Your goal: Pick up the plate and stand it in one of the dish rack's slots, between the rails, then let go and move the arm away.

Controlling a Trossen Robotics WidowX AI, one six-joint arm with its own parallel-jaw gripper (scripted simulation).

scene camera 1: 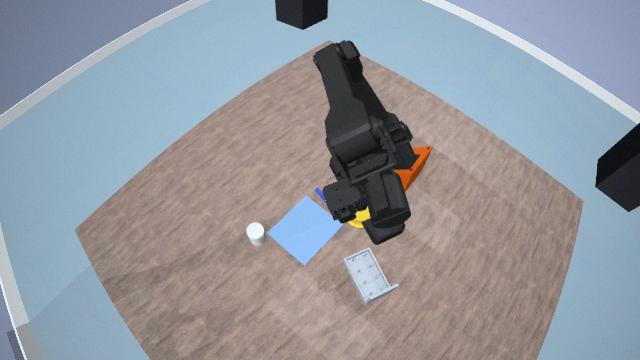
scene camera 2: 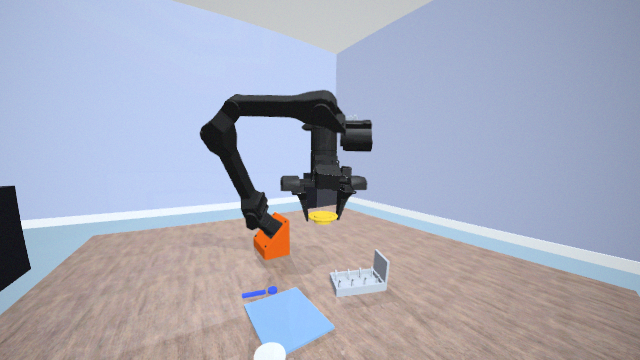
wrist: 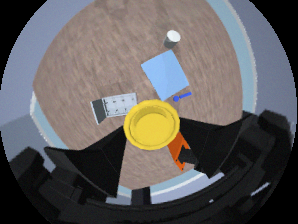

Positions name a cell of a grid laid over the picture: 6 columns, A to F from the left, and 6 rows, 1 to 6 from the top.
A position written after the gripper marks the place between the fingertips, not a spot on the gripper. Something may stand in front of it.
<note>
The gripper (scene camera 2: D4) carries a yellow plate (wrist: D4). Further things: a grey dish rack (scene camera 1: D5) and a light blue mat (scene camera 2: C6).
The grey dish rack also shows in scene camera 2 (scene camera 2: D5) and in the wrist view (wrist: C3). The gripper shows as well in scene camera 1 (scene camera 1: D4) and in the wrist view (wrist: D4). The light blue mat also shows in scene camera 1 (scene camera 1: C4) and in the wrist view (wrist: D2).
</note>
